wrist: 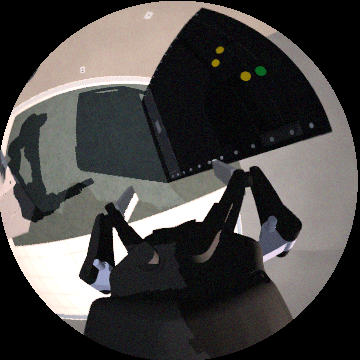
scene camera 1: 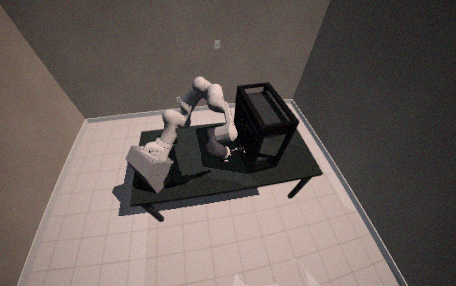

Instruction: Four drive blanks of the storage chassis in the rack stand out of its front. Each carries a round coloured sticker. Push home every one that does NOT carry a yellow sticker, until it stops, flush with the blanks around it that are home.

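Note:
The rack (scene camera 1: 251, 146) (wrist: 161, 131) stands on the table with the dark storage chassis (wrist: 200, 107) in it. In the wrist view its dark front carries four round stickers: a yellow sticker (wrist: 220, 50), a second yellow sticker (wrist: 215, 63) close by it, a third yellow sticker (wrist: 245, 76), and a green sticker (wrist: 260, 71) beside the third. The outlines of the blanks are too dark to tell how far each stands out. My gripper (scene camera 1: 236, 152) (wrist: 172, 180) is open, with its fingers wide apart and no thing between them. It is in front of the rack, apart from the stickered blanks.
The dark table (scene camera 1: 225, 182) (wrist: 55, 220) carries the arm's pale base (scene camera 1: 151, 170) at one end and the rack at the other. A row of small round light spots (wrist: 253, 146) runs along one edge of the rack's front. Walls stand behind and beside the table.

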